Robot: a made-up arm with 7 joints.
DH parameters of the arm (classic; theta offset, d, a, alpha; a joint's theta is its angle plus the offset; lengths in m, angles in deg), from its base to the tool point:
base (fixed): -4.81 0 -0.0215 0
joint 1: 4.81 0.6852 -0.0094 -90
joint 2: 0 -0.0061 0.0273 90
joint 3: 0 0.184 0.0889 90
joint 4: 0 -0.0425 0.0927 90
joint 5: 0 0.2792 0.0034 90
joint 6: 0 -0.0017 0.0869 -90
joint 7: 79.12 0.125 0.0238 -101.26
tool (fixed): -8.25 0.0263 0 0
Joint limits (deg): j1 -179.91..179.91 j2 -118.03..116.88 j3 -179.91..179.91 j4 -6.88..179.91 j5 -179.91..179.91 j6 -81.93..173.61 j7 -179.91..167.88
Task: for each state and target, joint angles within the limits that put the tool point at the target. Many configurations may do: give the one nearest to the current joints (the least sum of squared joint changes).
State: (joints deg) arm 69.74 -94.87 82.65 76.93 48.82 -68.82 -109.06
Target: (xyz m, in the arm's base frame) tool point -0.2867 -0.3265 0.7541
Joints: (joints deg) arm 93.29 -103.36 85.49 75.08 62.40 -81.93 -107.61
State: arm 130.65 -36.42 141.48 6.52 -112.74 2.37 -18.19
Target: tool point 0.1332 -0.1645 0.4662
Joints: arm 134.20 -10.13 145.50 10.25 -115.03 -11.22 -18.80
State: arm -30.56 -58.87 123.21 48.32 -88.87 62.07 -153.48
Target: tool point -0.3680 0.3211 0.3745
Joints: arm -10.90 -62.97 148.70 82.61 -89.25 49.27 -147.47
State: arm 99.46 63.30 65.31 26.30 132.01 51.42 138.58
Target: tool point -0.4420 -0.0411 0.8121
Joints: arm 81.24 78.38 102.22 32.65 126.29 64.52 134.00
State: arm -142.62 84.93 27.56 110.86 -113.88 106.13 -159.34
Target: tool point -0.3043 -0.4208 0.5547
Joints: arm -133.40 64.46 37.87 113.16 -106.34 132.79 -164.29
